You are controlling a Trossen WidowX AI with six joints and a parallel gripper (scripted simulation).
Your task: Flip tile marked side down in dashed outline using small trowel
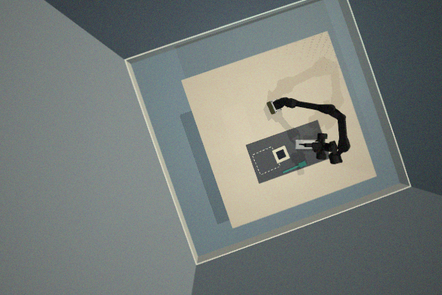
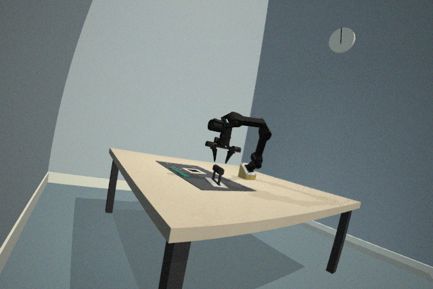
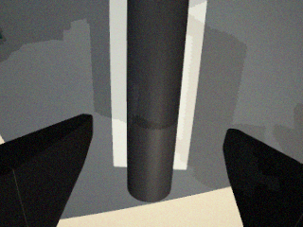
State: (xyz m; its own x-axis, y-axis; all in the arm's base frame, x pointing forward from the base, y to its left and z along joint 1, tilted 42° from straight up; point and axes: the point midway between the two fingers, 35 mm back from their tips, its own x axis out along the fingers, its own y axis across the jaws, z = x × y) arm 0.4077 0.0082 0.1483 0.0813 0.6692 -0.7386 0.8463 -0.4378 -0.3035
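The small trowel is 70 mm below my gripper tip, 20 mm to the right of it and 10 mm behind it. From my gripper tip the other things lie so: dark mat: 170 mm to the right, 130 mm below, 20 mm behind; tile: 240 mm to the right, 100 mm below, 30 mm behind; thin teal tool: 170 mm to the right, 120 mm ahead, 100 mm below.
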